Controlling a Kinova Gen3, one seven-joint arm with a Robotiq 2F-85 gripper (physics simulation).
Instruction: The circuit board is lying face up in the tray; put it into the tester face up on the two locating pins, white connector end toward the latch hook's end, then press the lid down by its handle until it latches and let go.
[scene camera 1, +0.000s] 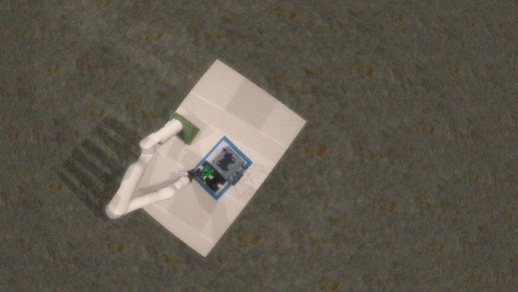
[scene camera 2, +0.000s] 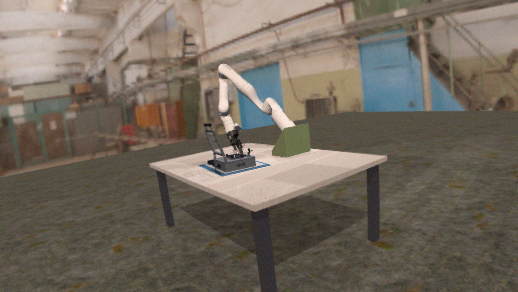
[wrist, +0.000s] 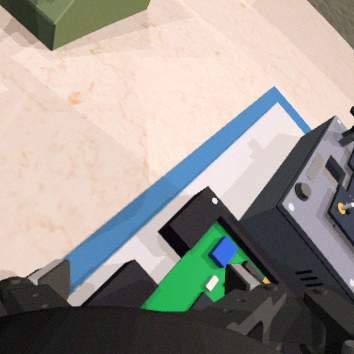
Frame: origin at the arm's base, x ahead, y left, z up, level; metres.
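Where they show: gripper, fingertip midpoint: (scene camera 1: 197, 170) (scene camera 2: 239, 152) (wrist: 147, 279); arm's base at its link origin: (scene camera 1: 178, 125) (scene camera 2: 292, 135).
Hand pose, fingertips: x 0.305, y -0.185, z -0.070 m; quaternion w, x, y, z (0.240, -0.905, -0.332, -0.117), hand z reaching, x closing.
Observation:
Each offset is from my fingertips to the top centre of the thing. "*": to the spot under its first point. Level surfaces: height alone.
The green circuit board {0.052 m ahead, 0.020 m left, 0.020 m down} (scene camera 1: 207, 170) (wrist: 186, 281) lies face up in the black tray (scene camera 1: 214, 181) (wrist: 197, 218), with a blue part {* 0.040 m ahead, 0.058 m left, 0.021 m down} (wrist: 223, 251) and a small white part {* 0.045 m ahead, 0.035 m left, 0.025 m down} (wrist: 211, 282) on top. The grey tester (scene camera 1: 228, 161) (scene camera 2: 237, 164) (wrist: 312, 225) stands right beside the tray, its lid {0.255 m ahead, 0.167 m left, 0.179 m up} (scene camera 2: 213, 141) raised steeply. One locating pin {0.097 m ahead, 0.142 m left, 0.032 m up} (wrist: 345, 207) shows at the edge of the wrist view. My gripper (scene camera 1: 193, 174) (scene camera 2: 237, 146) (wrist: 147, 279) is open and empty, low over the tray, its fingers on either side of the board's near end.
Tray and tester sit on a white mat with a blue border {0.046 m down} (scene camera 1: 216, 197) (scene camera 2: 210, 168) (wrist: 168, 182) on the pale table {0.048 m down} (scene camera 1: 232, 94) (scene camera 2: 289, 181). The arm's green base block (scene camera 1: 184, 127) (scene camera 2: 292, 139) (wrist: 70, 17) stands at the table's edge.

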